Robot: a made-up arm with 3 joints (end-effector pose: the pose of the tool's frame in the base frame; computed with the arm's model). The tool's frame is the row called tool. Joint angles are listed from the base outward.
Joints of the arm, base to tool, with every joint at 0 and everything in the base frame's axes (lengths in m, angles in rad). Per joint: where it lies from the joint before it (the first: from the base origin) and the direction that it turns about. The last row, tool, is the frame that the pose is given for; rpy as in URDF.
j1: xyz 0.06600 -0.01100 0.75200 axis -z
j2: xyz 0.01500 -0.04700 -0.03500 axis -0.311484 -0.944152 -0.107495
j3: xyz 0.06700 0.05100 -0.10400 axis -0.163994 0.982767 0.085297
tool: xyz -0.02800 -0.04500 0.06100 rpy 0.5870 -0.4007 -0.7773
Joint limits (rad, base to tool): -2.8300..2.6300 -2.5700..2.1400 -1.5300..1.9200
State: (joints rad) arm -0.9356 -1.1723 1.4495
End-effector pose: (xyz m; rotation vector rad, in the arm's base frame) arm 0.0559 0.0193 0.5876 -1.0963 1.5385 0.5521
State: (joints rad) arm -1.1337 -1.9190 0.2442
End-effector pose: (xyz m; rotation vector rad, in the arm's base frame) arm 0.0602 -0.0395 0.6857 -0.6686 1.4360 0.3266
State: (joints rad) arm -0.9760 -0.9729 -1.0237
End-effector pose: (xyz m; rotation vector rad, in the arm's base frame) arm 0.0454 -0.0775 0.6592 0.8883 -0.1390 -0.0276
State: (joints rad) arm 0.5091 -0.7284 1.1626
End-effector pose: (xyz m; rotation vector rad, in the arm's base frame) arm 0.1301 -0.0486 0.6114 0.1587 1.2097 -0.8405
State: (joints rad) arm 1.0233 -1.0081 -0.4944
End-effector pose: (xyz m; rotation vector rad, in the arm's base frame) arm 0.0270 0.0029 0.6719 0.5384 -0.3254 -1.8391
